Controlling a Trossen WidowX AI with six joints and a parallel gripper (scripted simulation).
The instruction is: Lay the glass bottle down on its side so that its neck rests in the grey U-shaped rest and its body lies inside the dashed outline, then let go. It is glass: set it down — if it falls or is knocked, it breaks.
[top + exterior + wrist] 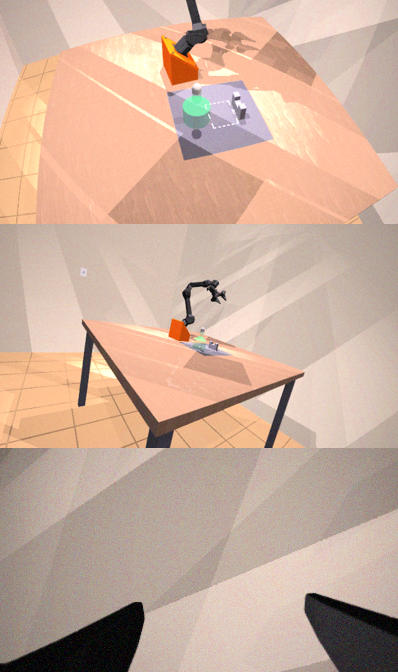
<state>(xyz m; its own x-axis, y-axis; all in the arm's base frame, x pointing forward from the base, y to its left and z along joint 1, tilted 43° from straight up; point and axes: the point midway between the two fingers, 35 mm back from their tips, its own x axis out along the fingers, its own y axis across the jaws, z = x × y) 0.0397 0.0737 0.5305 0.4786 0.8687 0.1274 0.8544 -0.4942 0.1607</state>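
Right now my gripper tip is 48 cm to the left of the green glass bottle, 33 cm above it and 21 cm short of it. From my gripper tip the other things lie so: grey-blue mat 42 cm below, 40 cm to the right, 22 cm ahead.
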